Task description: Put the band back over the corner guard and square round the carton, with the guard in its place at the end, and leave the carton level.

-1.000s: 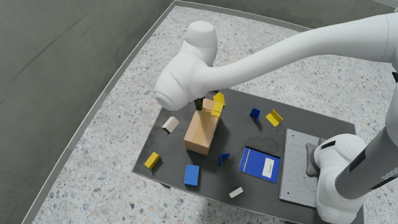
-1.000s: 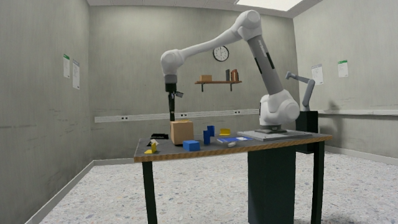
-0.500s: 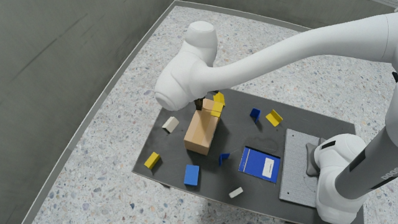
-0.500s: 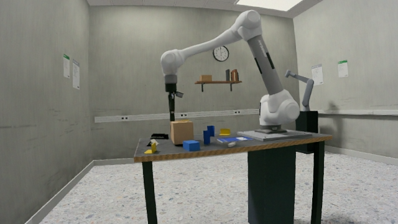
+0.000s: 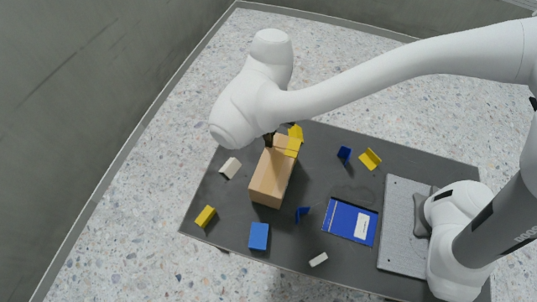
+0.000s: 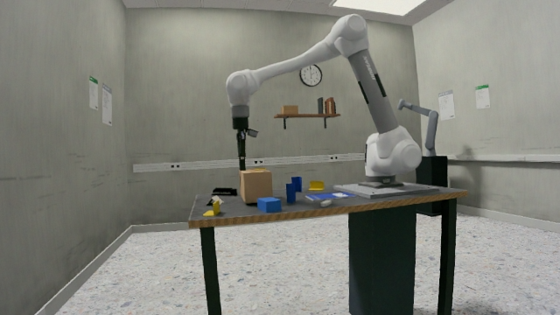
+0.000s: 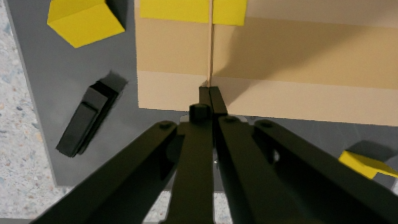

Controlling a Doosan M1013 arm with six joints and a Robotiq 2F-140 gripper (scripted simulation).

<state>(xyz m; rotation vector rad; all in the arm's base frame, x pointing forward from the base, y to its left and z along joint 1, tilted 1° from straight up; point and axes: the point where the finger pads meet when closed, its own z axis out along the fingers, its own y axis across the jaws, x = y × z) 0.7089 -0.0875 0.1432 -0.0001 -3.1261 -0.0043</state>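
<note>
Now: hand 4 cm past the brown carton, 6 cm to the right of it and 10 cm above it. From my hand the other things lie so: blue block (4 cm behind, 31 cm to the left, 15 cm below); white block (27 cm behind, 34 cm to the left, 16 cm below).
</note>
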